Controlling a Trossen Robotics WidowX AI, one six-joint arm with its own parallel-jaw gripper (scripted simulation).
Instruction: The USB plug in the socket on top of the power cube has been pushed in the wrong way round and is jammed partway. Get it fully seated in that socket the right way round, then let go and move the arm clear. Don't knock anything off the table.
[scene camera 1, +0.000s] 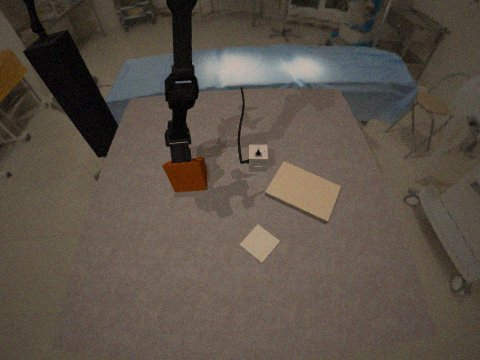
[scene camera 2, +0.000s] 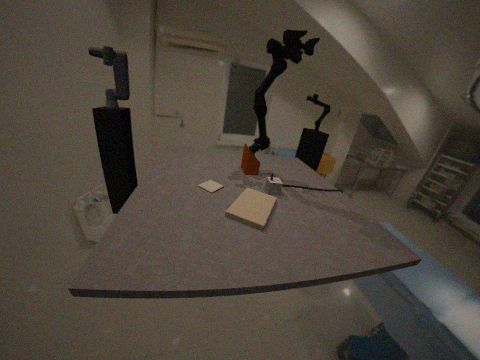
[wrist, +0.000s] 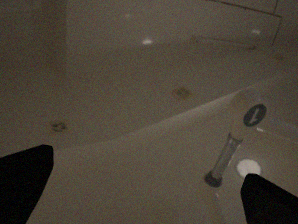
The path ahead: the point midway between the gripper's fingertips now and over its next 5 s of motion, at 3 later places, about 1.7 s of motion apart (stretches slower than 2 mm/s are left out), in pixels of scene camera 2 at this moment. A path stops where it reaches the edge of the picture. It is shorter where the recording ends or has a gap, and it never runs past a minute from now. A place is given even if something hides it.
The gripper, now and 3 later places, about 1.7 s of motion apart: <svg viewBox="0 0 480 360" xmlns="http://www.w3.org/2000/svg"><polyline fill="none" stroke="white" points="313,35 351,136 272,170 272,172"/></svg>
